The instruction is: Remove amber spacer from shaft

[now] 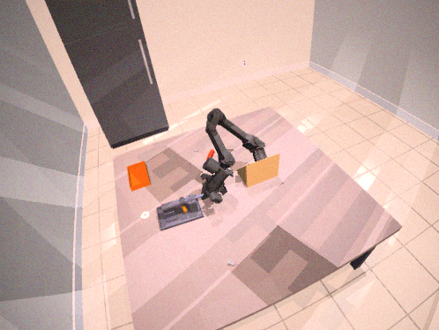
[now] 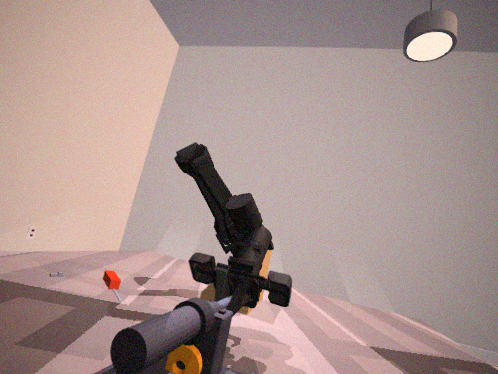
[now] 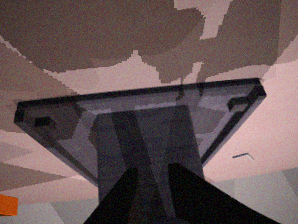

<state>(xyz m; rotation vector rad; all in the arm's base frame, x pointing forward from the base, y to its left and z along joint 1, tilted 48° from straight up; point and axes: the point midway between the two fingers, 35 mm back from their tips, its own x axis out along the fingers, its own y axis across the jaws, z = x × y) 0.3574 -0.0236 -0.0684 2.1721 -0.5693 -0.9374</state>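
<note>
Now: gripper tip 100 mm short of the amber spacer, 20 mm above it and 10 mm to the left of it. From my gripper tip the other things lie so: screw (360 mm to the left, 50 mm below, 20 mm ahead); then red-handled tool (300 mm to the right, 170 mm behind, 50 mm below); then white ring (310 mm ahead, 90 mm to the right, 50 mm below).
</note>
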